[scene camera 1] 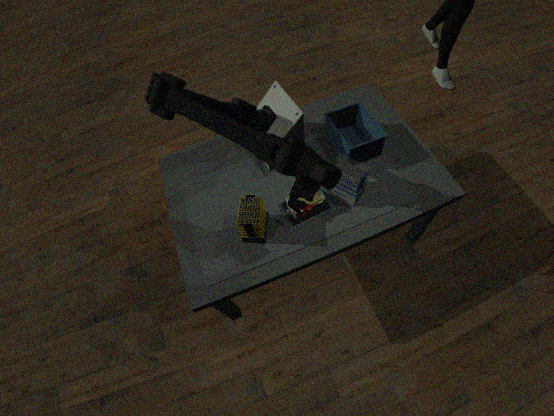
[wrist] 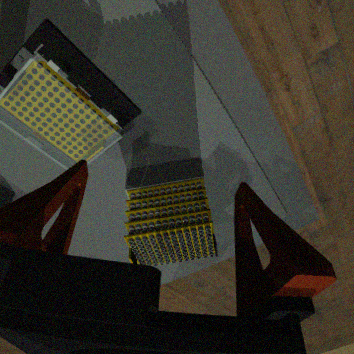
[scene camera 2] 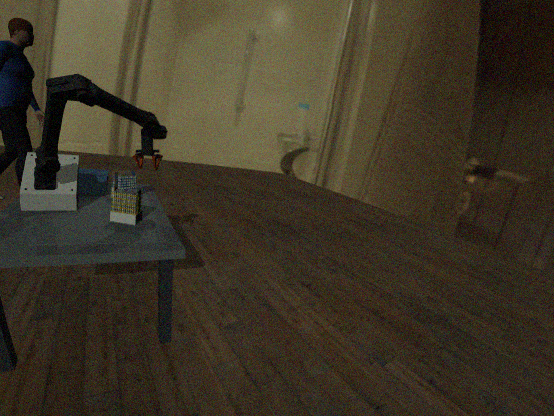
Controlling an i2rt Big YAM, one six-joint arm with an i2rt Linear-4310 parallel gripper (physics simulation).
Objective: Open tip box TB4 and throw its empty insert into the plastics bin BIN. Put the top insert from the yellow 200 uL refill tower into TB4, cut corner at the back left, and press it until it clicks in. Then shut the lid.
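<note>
The tip box [scene camera 1: 318,199] [wrist: 59,111], taken as TB4, stands on the table with a yellow insert showing empty holes. A dark panel [wrist: 95,75] runs along one long side; I cannot tell surely whether it is the opened lid. No label is readable. The yellow refill tower [scene camera 1: 251,217] [scene camera 2: 125,202] [wrist: 170,215] stands upright, its stacked inserts full of tips. My gripper [scene camera 1: 302,206] [scene camera 2: 148,167] [wrist: 163,177] is open and empty, pointing down high above the table, and partly hides the tip box in scene camera 1. The blue bin BIN [scene camera 1: 367,151] [scene camera 2: 94,181] stands near the arm's base.
A blue tip rack [scene camera 1: 350,187] [scene camera 2: 126,181] stands between the tip box and the bin. The arm's white base [scene camera 1: 282,100] [scene camera 2: 49,202] is at the back of the table [scene camera 1: 205,195] [scene camera 2: 75,235] [wrist: 222,45]. A person [scene camera 1: 450,27] [scene camera 2: 16,90] is on the floor beyond it.
</note>
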